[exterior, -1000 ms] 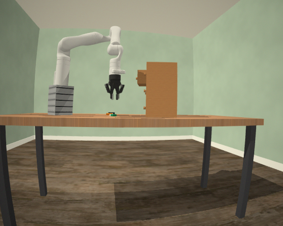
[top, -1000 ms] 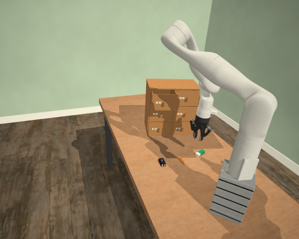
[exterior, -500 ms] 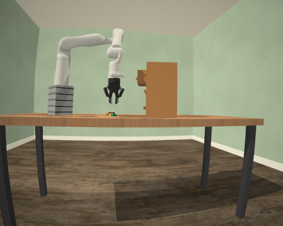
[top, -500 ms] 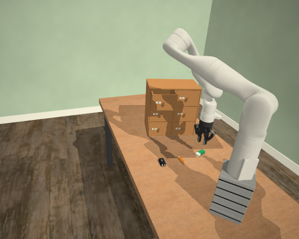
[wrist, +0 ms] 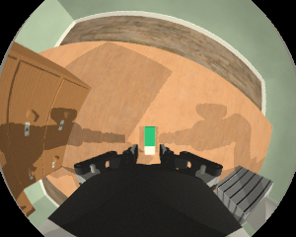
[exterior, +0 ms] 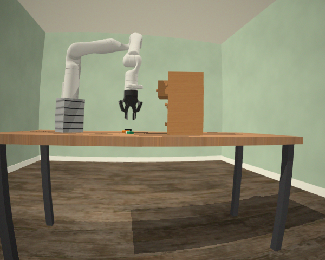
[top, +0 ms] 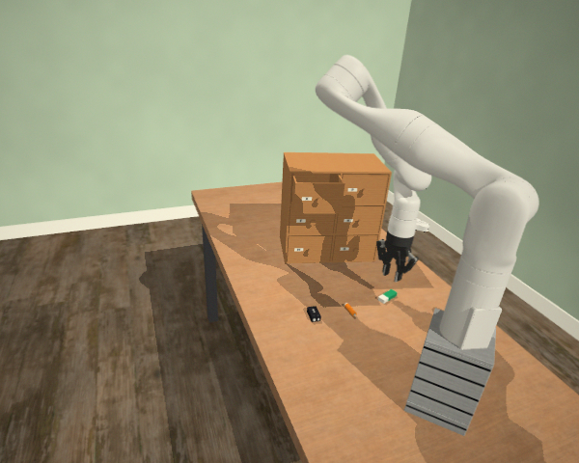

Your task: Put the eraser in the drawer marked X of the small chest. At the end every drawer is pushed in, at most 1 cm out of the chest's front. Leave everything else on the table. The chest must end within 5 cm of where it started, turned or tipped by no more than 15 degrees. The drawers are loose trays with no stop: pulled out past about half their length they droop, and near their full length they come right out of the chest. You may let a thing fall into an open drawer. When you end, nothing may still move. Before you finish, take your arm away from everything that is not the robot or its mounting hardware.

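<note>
Now: hand 90 mm above the white eraser. The rest, counted from my hand: black block (250 mm to the left, 80 mm below, 70 mm behind); orange pencil stub (140 mm to the left, 90 mm below, 50 mm behind).
</note>
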